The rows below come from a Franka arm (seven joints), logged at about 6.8 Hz.
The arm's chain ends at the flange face. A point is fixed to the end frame.
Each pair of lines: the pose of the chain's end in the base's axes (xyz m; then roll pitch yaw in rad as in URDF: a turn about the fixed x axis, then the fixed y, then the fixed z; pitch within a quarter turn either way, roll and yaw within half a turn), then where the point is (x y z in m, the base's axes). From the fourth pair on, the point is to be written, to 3 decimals.
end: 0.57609, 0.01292, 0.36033, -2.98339, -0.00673, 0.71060
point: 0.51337 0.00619 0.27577
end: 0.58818, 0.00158, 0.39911, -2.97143, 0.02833, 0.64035
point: 0.52220 -0.00167 0.31686
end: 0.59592, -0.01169, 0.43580, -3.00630, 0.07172, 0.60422
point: 0.52857 -0.01702 0.35477
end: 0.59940, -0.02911, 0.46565, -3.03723, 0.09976, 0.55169
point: 0.531 -0.034 0.385
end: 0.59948, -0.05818, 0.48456, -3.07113, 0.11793, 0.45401
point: 0.531 -0.060 0.404
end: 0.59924, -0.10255, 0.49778, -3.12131, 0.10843, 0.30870
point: 0.533 -0.099 0.416
